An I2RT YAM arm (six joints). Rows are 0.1 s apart.
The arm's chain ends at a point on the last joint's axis. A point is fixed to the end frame.
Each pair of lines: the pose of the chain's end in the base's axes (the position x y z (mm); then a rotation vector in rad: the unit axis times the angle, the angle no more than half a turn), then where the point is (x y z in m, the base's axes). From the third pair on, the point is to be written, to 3 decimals.
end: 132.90 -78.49 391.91 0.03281 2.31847 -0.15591
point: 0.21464 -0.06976 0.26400
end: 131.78 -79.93 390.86 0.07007 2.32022 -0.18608
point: 0.21346 -0.07546 0.26270
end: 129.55 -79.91 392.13 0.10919 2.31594 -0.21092
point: 0.212 -0.079 0.264
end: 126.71 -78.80 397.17 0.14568 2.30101 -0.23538
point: 0.211 -0.082 0.270
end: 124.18 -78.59 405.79 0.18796 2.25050 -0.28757
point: 0.213 -0.089 0.283
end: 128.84 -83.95 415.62 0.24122 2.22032 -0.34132
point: 0.220 -0.103 0.295
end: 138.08 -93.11 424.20 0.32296 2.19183 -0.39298
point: 0.230 -0.121 0.306
